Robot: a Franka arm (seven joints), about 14 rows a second.
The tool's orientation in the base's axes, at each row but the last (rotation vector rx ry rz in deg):
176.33 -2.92 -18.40
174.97 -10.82 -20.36
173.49 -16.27 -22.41
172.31 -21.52 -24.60
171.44 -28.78 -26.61
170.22 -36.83 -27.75
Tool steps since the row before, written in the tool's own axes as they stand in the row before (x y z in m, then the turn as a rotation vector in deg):
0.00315 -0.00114 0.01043 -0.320 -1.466 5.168
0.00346 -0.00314 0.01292 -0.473 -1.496 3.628
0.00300 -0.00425 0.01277 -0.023 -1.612 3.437
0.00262 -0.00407 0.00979 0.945 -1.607 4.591
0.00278 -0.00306 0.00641 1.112 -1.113 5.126
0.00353 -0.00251 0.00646 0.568 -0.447 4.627
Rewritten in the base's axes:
0.00095 0.00057 -0.01090 -1.342 1.252 -5.059
0.00070 0.00206 -0.01357 -1.129 1.373 -3.531
0.00029 0.00294 -0.01347 -0.631 1.410 -3.468
0.00058 0.00284 -0.01053 -0.060 1.110 -4.829
0.00148 0.00184 -0.00725 -0.227 0.577 -5.326
0.00199 0.00086 -0.00747 -0.800 0.193 -4.610

